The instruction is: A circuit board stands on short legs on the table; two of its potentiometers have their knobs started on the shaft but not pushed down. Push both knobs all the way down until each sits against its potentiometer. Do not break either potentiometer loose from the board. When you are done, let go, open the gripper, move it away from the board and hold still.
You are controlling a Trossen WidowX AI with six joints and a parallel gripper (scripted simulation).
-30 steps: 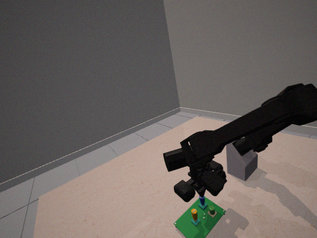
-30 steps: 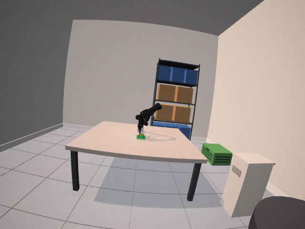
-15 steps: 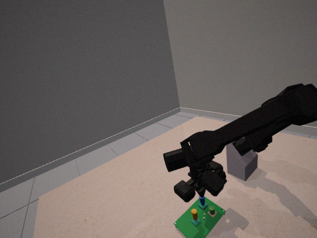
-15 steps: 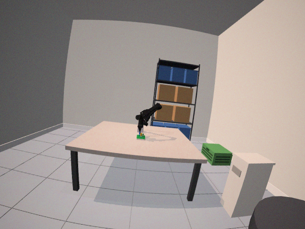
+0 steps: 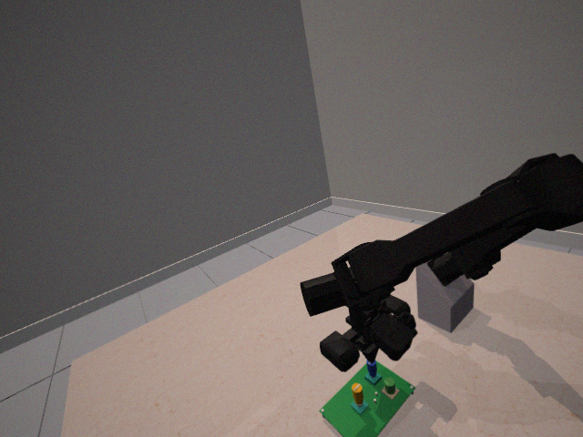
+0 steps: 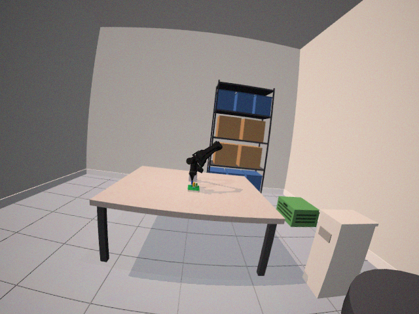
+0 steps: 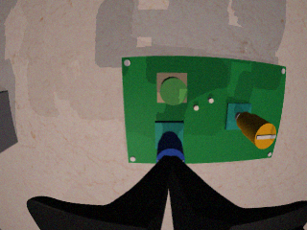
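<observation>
Right now the blue knob is 1 cm below my gripper tip.
</observation>
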